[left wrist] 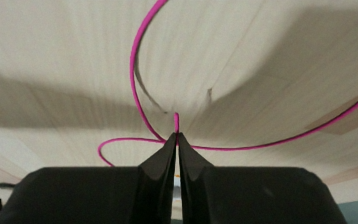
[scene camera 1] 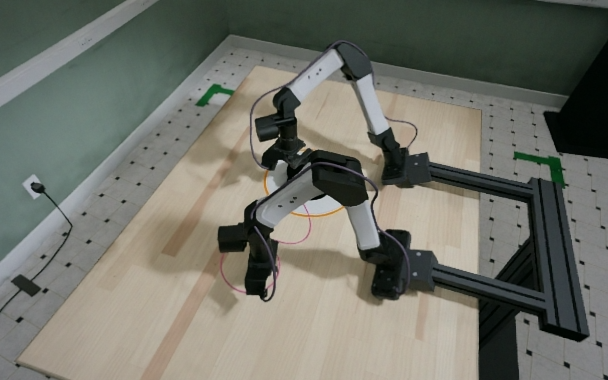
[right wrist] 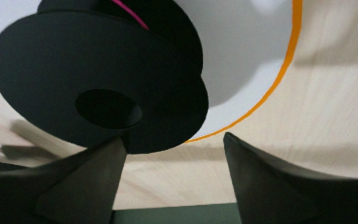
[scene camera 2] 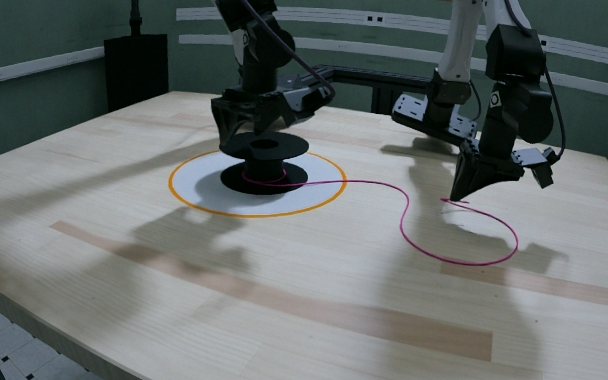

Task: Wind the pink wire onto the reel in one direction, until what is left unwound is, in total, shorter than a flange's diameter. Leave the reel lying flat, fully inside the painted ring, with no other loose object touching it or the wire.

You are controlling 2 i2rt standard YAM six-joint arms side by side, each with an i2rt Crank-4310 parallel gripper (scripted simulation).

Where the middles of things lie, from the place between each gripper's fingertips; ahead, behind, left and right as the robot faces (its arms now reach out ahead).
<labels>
Now: right hand (scene camera 2: pixel 240 140) 6 cm above the black reel (scene camera 2: pixel 263 164), 5 cm past it and 2 cm to the right of it.
Now: the black reel 6 cm behind my left hand (scene camera 2: pixel 452 201) and 35 cm to the right of it.
</labels>
